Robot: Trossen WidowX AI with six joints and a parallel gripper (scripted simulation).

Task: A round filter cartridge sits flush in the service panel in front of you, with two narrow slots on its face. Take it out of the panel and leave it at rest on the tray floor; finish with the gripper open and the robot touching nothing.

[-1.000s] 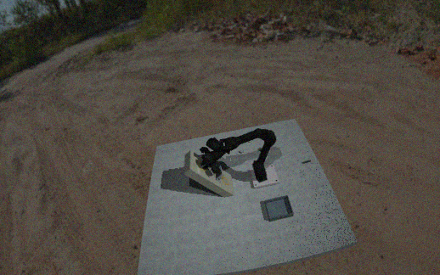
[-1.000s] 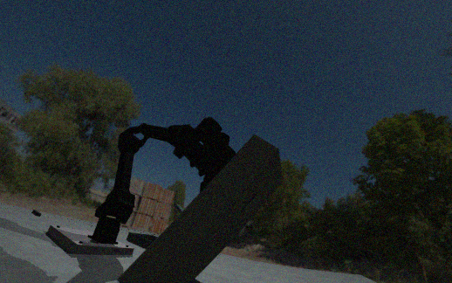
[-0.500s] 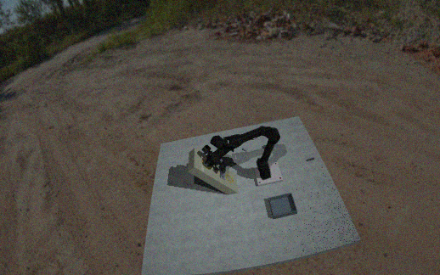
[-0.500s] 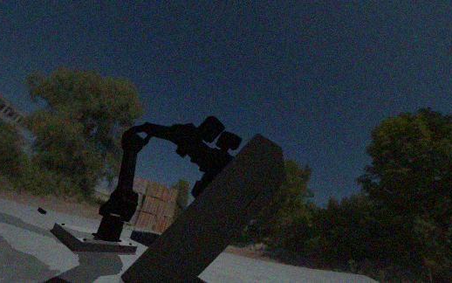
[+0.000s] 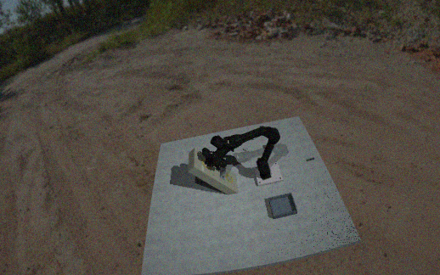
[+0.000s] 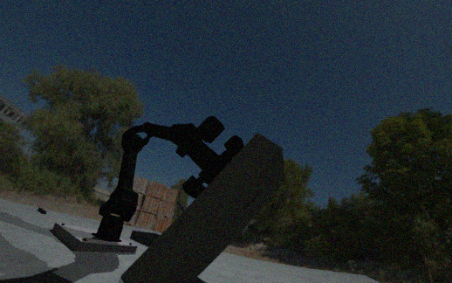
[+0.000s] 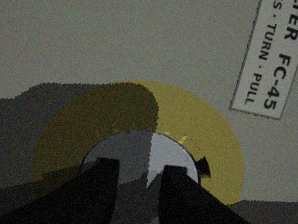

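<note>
My gripper tip is 10 mm short of the round grey filter cartridge and 10 mm above it. Also, from my gripper tip: small pale block 360 mm to the right, 220 mm below, 140 mm behind; then grey tray 390 mm behind, 340 mm to the left, 220 mm below; then service panel 80 mm below, 40 mm behind.
</note>
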